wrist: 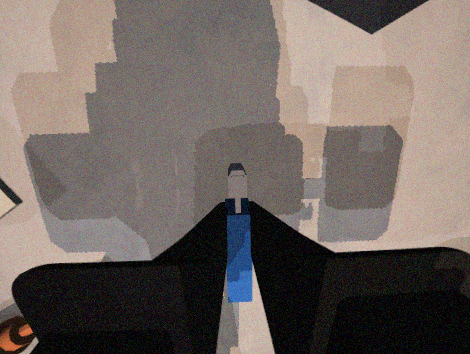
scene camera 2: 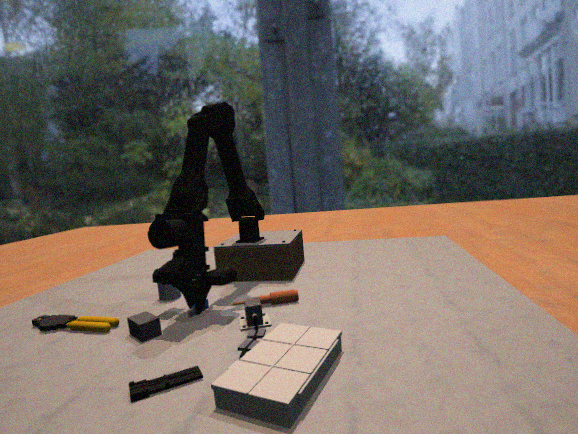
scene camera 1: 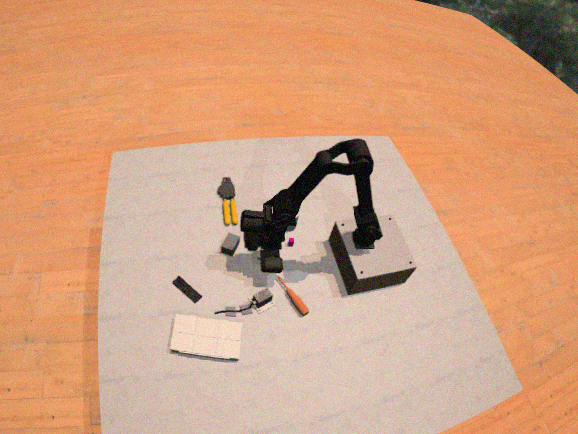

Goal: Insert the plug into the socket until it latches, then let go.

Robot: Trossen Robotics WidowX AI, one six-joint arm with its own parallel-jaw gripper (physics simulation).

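Frame: origin at the arm's base, x right, y ahead, z up, level; centimetres.
Where they show: gripper, fingertip midpoint: [wrist: 236, 209] [scene camera 2: 196, 313]; arm's base, link origin: [scene camera 2: 250, 240] [scene camera 1: 363, 240].
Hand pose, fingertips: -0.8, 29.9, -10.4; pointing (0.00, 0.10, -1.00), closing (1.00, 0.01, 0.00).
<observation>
Things, the pixels of their centre, and the offset from my fingertips, as dx, dy, dz. "spot": a spot on its surface instead.
- blue plug, body centre: [wrist: 237, 231] [scene camera 2: 197, 308] +0.0, -0.7, +1.0
- socket, body centre: [scene camera 2: 253, 312] [scene camera 1: 261, 298] -15.4, +1.9, +2.2
- orange screwdriver, body centre: [scene camera 2: 264, 299] [scene camera 1: 291, 294] -13.4, -7.4, +1.3
- grey cube, body centre: [scene camera 2: 144, 326] [scene camera 1: 230, 244] +4.1, +11.2, +1.7
- yellow-handled pliers, surface spot: [scene camera 2: 92, 324] [scene camera 1: 225, 214] spot: +16.2, +13.5, +1.8
- black bar, body centre: [scene camera 2: 166, 380] [scene camera 1: 187, 289] -12.4, +24.3, +0.8
- white tiled box, body centre: [scene camera 2: 284, 365] [scene camera 1: 206, 338] -28.3, +17.7, +1.7
- magenta block, body centre: [scene camera 1: 291, 242] +6.2, -8.6, +1.2
- grey cylinder, body centre: [scene camera 2: 168, 284] +14.3, -8.4, +3.5
The blue plug [scene camera 2: 205, 304] [wrist: 239, 245] with a pale metal tip is between the fingertips, its tip pointing to the top of the wrist view. My gripper [scene camera 2: 198, 310] [wrist: 236, 209] is shut on it, low at the mat; whether the plug touches the mat I cannot tell. In scene camera 1 the arm hides the plug. The socket [scene camera 1: 262, 298] [scene camera 2: 253, 314] is a dark grey block on a small pale plate with a black cable, apart from the gripper, towards the white tiled box. A corner of its plate [wrist: 6, 203] shows at the left edge of the wrist view.
An orange screwdriver [scene camera 1: 297, 301] [scene camera 2: 281, 297] lies near the socket. Also there are a grey cube [scene camera 1: 230, 244] [scene camera 2: 144, 326], yellow-handled pliers [scene camera 1: 229, 211] [scene camera 2: 92, 324], a black bar [scene camera 1: 187, 289] [scene camera 2: 165, 384], a white tiled box [scene camera 1: 206, 336] [scene camera 2: 285, 360], a magenta block [scene camera 1: 291, 242] and a grey cylinder [scene camera 2: 168, 292].
</observation>
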